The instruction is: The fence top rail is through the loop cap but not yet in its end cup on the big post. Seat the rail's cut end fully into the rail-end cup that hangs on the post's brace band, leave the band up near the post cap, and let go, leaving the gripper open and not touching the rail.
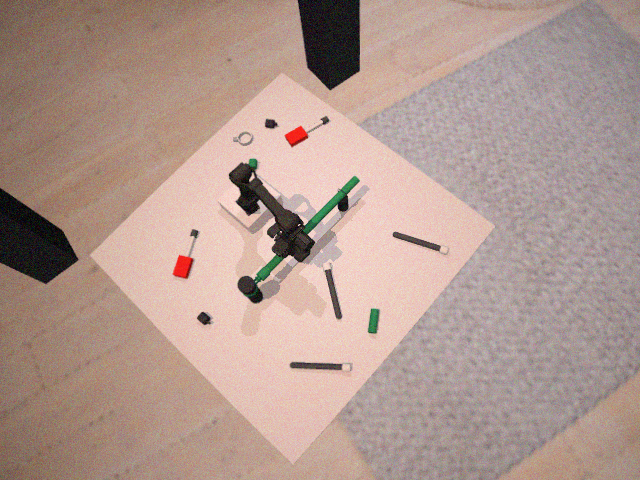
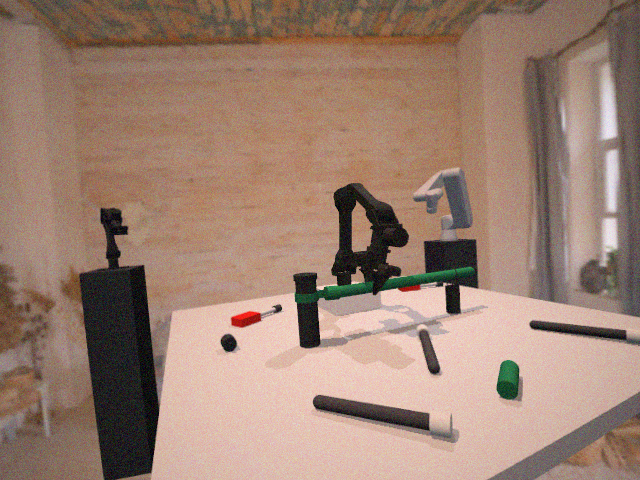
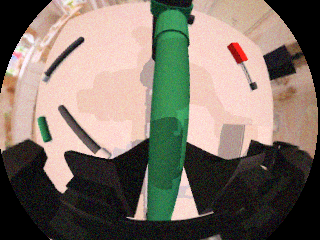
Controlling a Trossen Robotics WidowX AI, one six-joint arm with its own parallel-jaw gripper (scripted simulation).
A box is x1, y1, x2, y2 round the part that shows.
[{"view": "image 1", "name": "green top rail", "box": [264, 175, 359, 272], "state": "held by my gripper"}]
